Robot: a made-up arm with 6 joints. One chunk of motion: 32 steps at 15 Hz.
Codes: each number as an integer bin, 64 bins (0 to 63) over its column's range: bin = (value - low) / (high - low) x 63, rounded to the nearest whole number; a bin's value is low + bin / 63 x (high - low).
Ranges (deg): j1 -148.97..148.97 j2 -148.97..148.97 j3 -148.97..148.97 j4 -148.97..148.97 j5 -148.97..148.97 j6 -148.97..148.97
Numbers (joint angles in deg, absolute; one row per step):
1: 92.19 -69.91 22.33 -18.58 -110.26 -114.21
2: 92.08 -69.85 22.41 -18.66 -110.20 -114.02
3: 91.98 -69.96 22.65 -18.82 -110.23 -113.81
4: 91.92 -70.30 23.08 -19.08 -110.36 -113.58
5: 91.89 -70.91 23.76 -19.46 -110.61 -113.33
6: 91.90 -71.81 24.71 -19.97 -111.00 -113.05
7: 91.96 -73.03 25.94 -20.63 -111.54 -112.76
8: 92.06 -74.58 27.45 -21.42 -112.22 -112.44
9: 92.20 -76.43 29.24 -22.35 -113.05 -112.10
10: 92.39 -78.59 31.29 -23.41 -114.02 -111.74
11: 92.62 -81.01 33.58 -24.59 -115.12 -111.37
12: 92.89 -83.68 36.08 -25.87 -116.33 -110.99
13: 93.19 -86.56 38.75 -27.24 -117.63 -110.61
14: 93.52 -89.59 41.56 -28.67 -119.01 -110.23
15: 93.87 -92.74 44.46 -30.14 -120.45 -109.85
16: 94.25 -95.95 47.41 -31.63 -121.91 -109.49
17: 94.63 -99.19 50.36 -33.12 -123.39 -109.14
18: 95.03 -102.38 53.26 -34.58 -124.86 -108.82
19: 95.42 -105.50 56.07 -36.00 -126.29 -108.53
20: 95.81 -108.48 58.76 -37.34 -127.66 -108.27
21: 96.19 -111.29 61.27 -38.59 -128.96 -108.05
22: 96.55 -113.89 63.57 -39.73 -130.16 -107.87
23: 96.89 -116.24 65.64 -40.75 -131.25 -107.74
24: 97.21 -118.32 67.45 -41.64 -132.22 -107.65
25: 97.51 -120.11 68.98 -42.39 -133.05 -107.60
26: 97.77 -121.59 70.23 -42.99 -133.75 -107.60
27: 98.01 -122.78 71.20 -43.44 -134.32 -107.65
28: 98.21 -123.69 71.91 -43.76 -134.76 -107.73
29: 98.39 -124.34 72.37 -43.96 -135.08 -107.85
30: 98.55 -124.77 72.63 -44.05 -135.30 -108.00
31: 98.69 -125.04 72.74 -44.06 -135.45 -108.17
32: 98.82 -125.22 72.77 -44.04 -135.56 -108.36
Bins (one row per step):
1: 51 17 36 28 8 7
2: 51 17 36 28 8 7
3: 51 17 36 28 8 7
4: 51 17 36 27 8 7
5: 51 17 37 27 8 8
6: 51 16 37 27 8 8
7: 51 16 37 27 8 8
8: 51 16 37 27 8 8
9: 51 15 38 27 8 8
10: 51 15 38 27 7 8
11: 51 14 39 26 7 8
12: 51 14 39 26 7 8
13: 51 13 40 26 7 8
14: 51 13 40 25 6 8
15: 51 12 41 25 6 8
16: 51 11 42 25 6 8
17: 52 11 42 24 5 8
18: 52 10 43 24 5 8
19: 52 9 43 24 5 9
20: 52 9 44 24 5 9
21: 52 8 44 23 4 9
22: 52 7 45 23 4 9
23: 52 7 45 23 4 9
24: 52 6 46 23 4 9
25: 52 6 46 23 3 9
26: 52 6 46 22 3 9
27: 52 6 47 22 3 9
28: 52 5 47 22 3 9
29: 52 5 47 22 3 9
30: 52 5 47 22 3 9
31: 52 5 47 22 3 9
32: 52 5 47 22 3 9

